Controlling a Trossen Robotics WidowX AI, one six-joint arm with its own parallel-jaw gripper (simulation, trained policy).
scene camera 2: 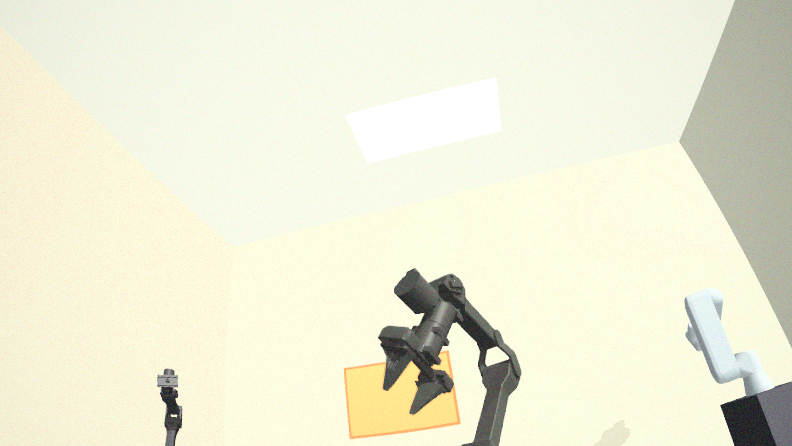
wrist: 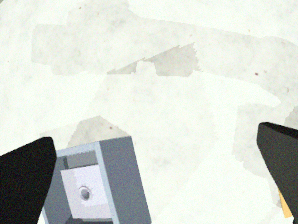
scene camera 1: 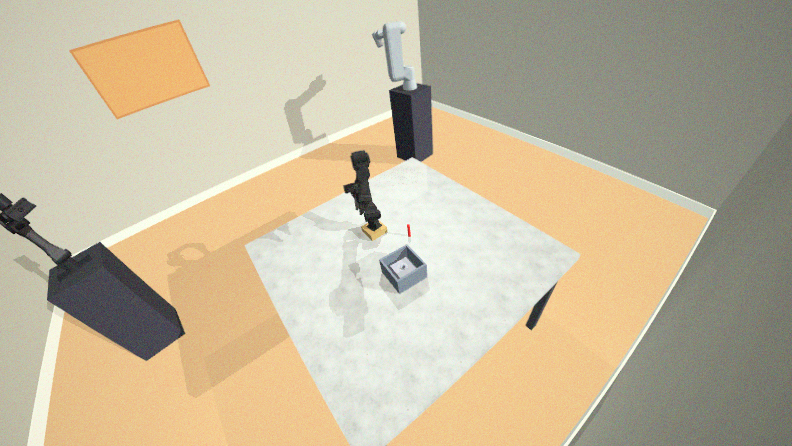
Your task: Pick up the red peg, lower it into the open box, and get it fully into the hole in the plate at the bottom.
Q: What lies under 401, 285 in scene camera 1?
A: A grey box.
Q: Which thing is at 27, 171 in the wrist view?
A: My gripper.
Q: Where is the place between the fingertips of my gripper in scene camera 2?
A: At 398, 402
